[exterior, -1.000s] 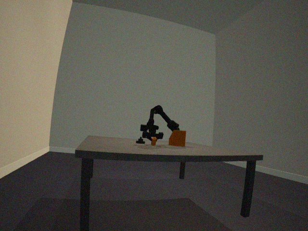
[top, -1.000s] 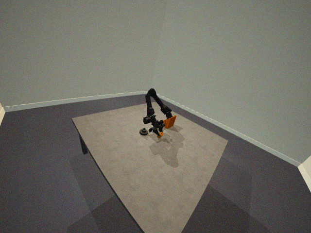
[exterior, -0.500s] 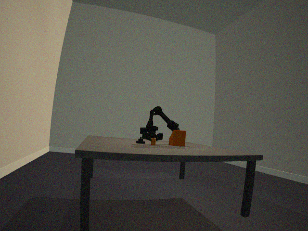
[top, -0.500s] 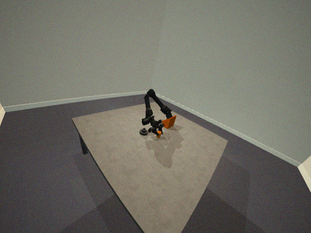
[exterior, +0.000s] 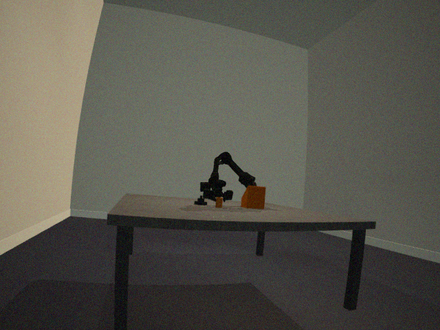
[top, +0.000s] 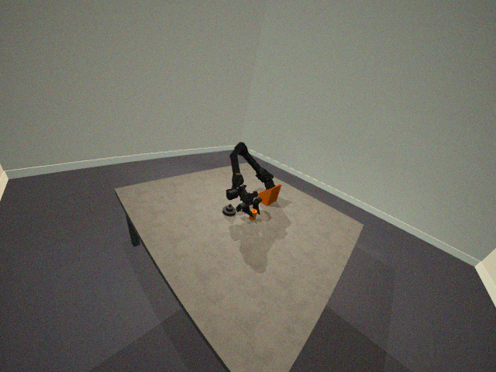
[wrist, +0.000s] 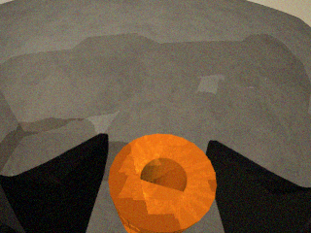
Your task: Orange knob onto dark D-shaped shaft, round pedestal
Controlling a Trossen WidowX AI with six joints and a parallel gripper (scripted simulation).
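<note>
Right now my gripper tip is 3 cm to the left of the orange knob and 1 cm above it. Round my gripper tip: pedestal 15 cm to the right, 10 cm ahead, 1 cm below.
</note>
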